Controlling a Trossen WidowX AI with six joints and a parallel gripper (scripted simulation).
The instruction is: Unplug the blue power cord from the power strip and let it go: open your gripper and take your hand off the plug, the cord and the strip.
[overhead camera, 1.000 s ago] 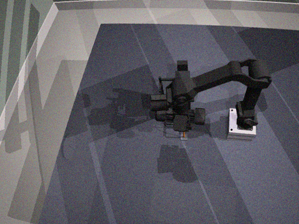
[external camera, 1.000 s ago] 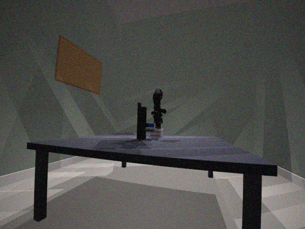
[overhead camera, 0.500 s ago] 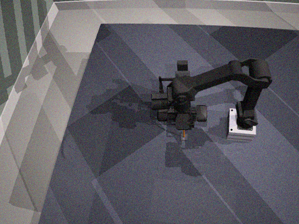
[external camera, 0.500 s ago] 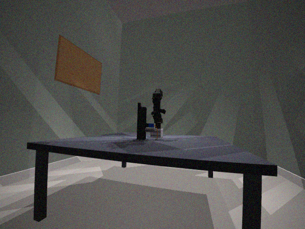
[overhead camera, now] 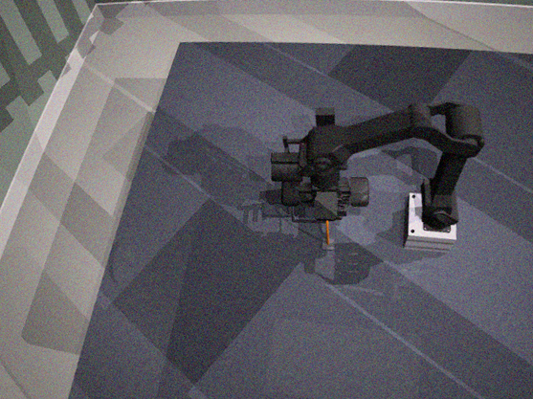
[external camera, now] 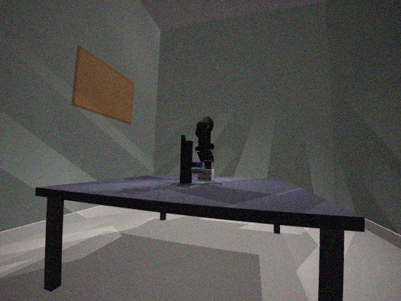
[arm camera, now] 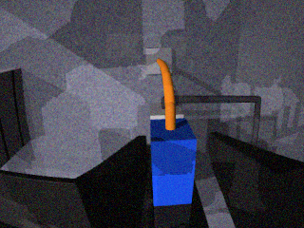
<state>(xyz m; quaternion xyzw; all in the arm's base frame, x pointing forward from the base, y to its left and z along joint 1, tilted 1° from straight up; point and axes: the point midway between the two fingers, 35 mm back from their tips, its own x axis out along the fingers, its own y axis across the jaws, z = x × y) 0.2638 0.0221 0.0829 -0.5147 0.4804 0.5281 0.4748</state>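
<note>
The blue plug lies 1 cm ahead of my gripper tip, 4 cm to the right of it and 1 cm below it.
</note>
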